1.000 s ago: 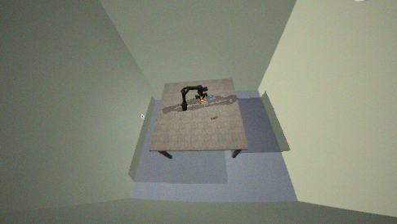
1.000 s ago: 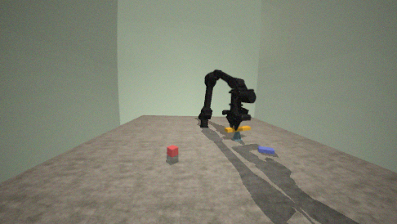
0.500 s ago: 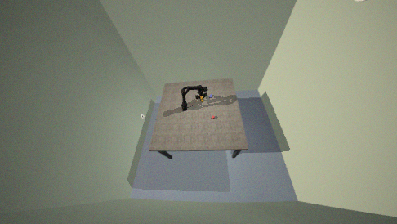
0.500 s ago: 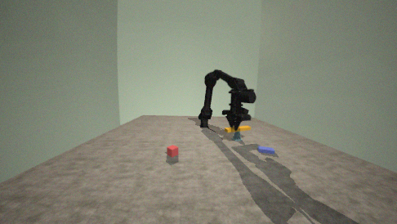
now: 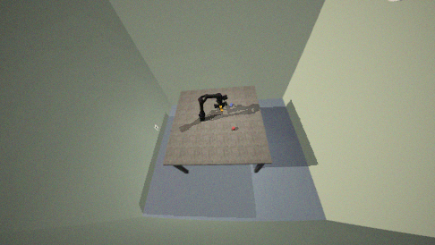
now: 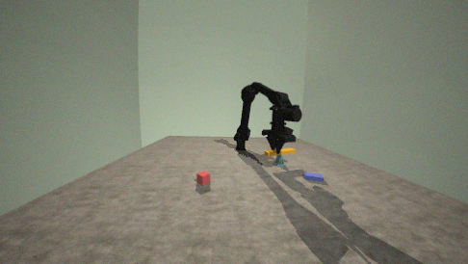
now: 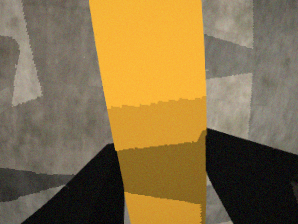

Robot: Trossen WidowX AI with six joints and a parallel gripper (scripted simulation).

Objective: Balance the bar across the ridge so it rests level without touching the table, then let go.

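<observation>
Right now my gripper tip is 3 cm to the right of the yellow bar and 1 cm past it. The rest, counted from my gripper tip: flat blue block 15 cm ahead, 11 cm to the left, 5 cm below; red cube 32 cm to the right, 16 cm ahead, 5 cm below.
</observation>
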